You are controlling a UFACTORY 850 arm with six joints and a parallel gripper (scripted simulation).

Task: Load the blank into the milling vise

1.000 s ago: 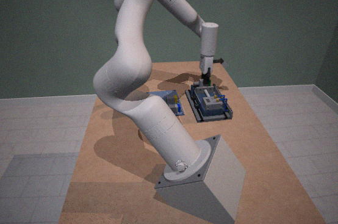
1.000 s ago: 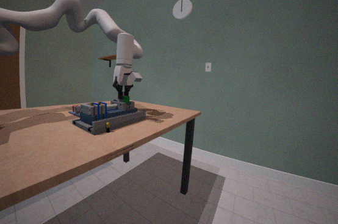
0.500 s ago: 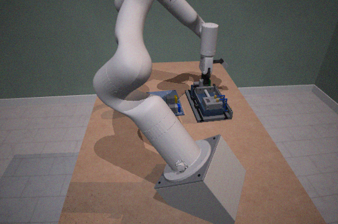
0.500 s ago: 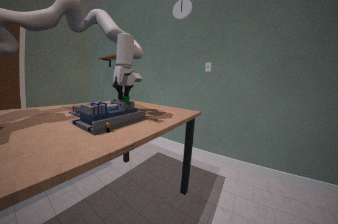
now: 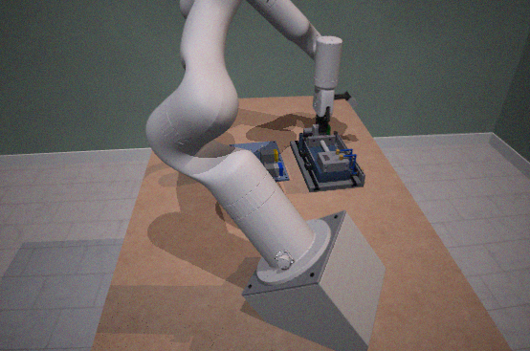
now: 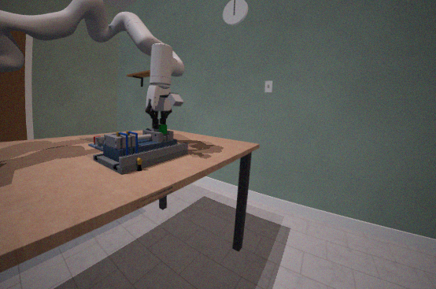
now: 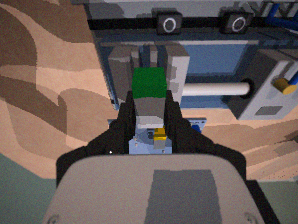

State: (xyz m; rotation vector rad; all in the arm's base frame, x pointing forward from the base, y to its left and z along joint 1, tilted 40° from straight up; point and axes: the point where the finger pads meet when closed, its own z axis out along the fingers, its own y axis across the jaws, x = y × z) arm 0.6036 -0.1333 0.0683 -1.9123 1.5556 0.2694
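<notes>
My gripper is now 20 mm above the green-ended blank. The rest, counted from my hand: blue-ended blank: 160 mm to the left, 160 mm behind, 100 mm below; yellow-ended blank: 180 mm to the left, 100 mm below, 80 mm behind; pale rod: 80 mm behind, 50 mm below, 20 mm to the right.
</notes>
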